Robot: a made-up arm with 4 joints.
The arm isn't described. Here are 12 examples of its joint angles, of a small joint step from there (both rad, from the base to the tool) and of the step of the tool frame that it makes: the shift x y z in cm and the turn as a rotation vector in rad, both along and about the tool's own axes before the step.
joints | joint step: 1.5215 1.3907 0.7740 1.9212 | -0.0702 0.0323 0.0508 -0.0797
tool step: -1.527 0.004 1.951 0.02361 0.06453 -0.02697
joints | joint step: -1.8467 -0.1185 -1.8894 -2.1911 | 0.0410 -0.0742 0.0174 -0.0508
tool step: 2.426 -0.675 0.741 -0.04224 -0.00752 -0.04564
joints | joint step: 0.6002 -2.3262 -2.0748 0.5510 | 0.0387 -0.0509 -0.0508 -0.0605
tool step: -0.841 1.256 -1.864 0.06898 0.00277 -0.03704
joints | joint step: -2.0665 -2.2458 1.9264 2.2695 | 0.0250 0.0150 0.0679 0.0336
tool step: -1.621 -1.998 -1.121 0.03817 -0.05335 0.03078
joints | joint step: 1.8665 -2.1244 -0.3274 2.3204 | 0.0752 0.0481 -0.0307 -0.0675
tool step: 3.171 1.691 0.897 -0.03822 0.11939 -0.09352
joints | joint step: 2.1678 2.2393 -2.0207 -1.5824 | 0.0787 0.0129 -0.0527 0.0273
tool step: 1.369 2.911 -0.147 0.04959 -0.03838 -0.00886
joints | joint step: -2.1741 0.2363 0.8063 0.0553 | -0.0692 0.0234 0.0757 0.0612
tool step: 0.368 -4.042 -0.590 -0.05283 -0.03407 0.07048
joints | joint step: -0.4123 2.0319 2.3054 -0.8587 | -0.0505 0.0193 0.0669 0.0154
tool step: -0.422 3.048 -0.016 0.00804 -0.01336 -0.03616
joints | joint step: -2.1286 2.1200 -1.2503 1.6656 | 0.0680 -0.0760 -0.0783 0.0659
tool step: -3.829 4.733 -3.676 -0.05506 -0.12962 -0.01203
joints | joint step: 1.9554 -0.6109 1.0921 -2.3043 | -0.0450 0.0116 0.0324 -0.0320
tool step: -0.033 -0.057 1.110 0.01147 0.03812 -0.06855
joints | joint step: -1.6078 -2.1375 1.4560 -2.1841 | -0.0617 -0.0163 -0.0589 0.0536
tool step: -0.888 0.892 -2.110 0.02567 -0.04229 0.02559
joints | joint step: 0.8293 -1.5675 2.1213 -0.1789 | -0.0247 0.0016 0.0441 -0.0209
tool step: 0.225 0.387 0.542 -0.06742 0.01949 -0.01372
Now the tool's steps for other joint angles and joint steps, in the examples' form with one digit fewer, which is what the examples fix.
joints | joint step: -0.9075 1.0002 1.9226 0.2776 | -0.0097 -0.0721 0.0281 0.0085
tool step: 0.21 -2.09 4.53 -0.0107 0.0569 0.0353
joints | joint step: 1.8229 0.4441 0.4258 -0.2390 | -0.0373 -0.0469 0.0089 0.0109
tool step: -0.43 1.95 2.47 0.0127 0.0396 -0.0262
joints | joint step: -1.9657 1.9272 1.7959 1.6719 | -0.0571 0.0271 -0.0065 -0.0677
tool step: -0.45 4.82 0.92 -0.0301 0.0458 -0.0579
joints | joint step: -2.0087 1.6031 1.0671 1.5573 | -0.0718 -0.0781 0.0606 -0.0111
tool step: 2.57 3.41 3.40 -0.0349 0.0808 -0.0119
